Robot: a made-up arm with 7 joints. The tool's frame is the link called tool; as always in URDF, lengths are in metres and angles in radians. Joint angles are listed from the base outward. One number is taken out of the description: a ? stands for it. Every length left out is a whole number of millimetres.
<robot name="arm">
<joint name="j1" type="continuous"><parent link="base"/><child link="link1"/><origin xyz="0 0.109 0" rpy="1.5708 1.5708 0"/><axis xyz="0 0 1"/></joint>
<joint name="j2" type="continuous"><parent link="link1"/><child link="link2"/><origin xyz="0 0 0" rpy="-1.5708 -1.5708 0"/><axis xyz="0 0 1"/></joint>
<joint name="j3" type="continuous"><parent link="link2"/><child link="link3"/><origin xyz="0 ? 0" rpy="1.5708 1.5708 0"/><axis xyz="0 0 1"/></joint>
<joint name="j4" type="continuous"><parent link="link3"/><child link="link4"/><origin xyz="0 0 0" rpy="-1.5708 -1.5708 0"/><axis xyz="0 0 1"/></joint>
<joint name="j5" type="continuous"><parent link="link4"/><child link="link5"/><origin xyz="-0.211 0 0" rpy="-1.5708 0 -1.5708"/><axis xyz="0 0 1"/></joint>
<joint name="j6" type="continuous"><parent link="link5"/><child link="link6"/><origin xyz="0 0 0" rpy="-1.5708 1.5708 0"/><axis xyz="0 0 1"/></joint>
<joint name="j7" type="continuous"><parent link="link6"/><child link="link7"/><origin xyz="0 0 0" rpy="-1.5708 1.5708 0"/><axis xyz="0 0 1"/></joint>
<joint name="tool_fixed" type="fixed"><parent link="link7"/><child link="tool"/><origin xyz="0 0 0" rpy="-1.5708 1.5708 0"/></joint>
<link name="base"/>
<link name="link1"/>
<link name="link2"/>
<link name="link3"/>
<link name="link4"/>
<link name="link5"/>
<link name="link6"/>
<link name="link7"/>
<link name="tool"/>
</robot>
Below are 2 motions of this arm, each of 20 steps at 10 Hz.
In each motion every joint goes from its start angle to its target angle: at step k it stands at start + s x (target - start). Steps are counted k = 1, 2, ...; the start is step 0. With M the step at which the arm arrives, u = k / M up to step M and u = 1 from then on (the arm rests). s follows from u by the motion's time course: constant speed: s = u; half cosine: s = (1 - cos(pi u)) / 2; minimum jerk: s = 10 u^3 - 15 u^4 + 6 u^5.
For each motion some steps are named. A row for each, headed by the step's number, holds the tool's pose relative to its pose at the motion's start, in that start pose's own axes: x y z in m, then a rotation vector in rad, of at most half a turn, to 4 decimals.
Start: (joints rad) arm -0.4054 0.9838 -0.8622 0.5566 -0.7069 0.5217 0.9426
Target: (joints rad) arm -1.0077 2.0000 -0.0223 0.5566 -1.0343 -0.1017 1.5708
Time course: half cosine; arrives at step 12
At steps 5, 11, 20:
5: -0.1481 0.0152 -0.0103 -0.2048 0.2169 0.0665
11: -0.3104 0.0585 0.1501 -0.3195 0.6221 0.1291
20: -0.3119 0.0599 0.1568 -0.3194 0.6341 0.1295

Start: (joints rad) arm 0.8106 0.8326 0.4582 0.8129 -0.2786 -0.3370 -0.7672
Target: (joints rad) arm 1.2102 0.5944 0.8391 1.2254 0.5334 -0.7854 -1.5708
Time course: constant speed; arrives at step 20
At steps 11, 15, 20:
11: 0.0575 0.0093 -0.0351 0.9546 0.2680 0.8127
15: 0.0737 0.0209 -0.0455 1.2967 0.4357 1.0890
20: 0.0895 0.0394 -0.0552 1.6993 0.7075 1.4241

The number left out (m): 0.183
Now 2 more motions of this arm.
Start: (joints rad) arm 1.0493 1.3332 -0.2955 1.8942 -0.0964 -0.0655 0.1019
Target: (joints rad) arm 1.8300 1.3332 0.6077 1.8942 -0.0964 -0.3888 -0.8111
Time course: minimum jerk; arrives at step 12
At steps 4, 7, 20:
4: 0.0035 0.0697 0.0121 0.5083 -0.0729 -0.1518
7: 0.0382 0.1782 0.1008 1.5437 -0.3327 -0.4965
20: 0.0766 0.1986 0.2032 2.2851 -0.6611 -0.8106

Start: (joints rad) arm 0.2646 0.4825 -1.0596 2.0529 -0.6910 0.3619 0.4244
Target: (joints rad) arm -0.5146 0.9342 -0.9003 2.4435 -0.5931 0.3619 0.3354
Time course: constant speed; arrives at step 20
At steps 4, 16, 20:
4: 0.0004 -0.0199 0.0184 -0.0627 0.0123 0.0941
16: 0.0197 -0.0582 0.0772 -0.2743 0.0248 0.3425
20: 0.0299 -0.0629 0.0960 -0.3515 0.0158 0.4181

